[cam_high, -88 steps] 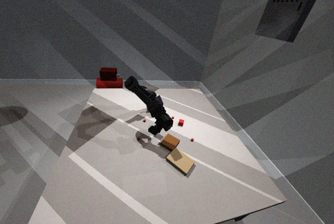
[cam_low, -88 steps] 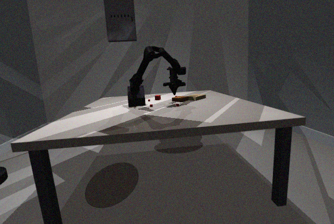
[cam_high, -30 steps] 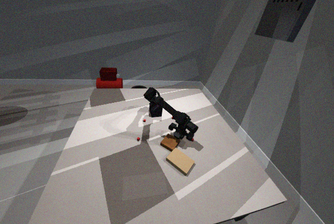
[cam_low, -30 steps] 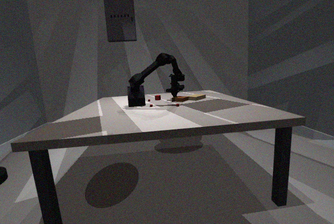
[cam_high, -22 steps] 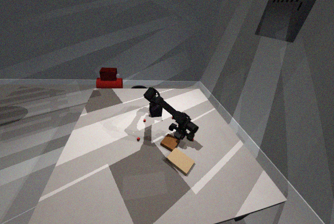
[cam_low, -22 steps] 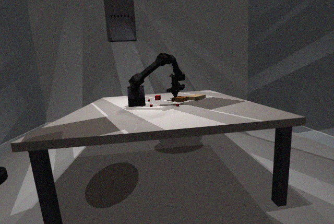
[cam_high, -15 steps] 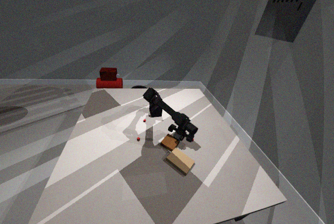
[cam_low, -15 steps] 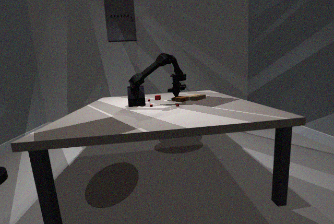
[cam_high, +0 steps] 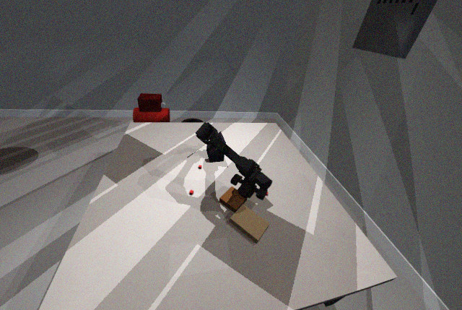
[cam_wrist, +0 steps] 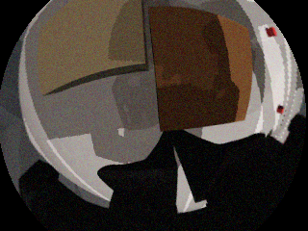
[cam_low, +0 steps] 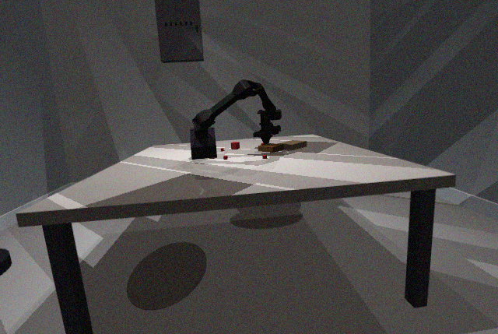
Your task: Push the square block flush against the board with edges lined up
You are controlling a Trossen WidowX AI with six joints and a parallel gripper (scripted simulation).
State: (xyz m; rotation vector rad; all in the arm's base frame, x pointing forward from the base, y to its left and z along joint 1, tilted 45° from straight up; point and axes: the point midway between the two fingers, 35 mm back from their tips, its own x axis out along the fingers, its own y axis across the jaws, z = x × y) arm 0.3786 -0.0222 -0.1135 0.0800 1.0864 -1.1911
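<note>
My gripper tip is 70 mm to the left of the square block and 10 mm below it. The rest, counted from my gripper tip: board: 140 mm ahead, 50 mm to the right, 10 mm above; red cube: 170 mm behind, 100 mm to the left, 10 mm above.
</note>
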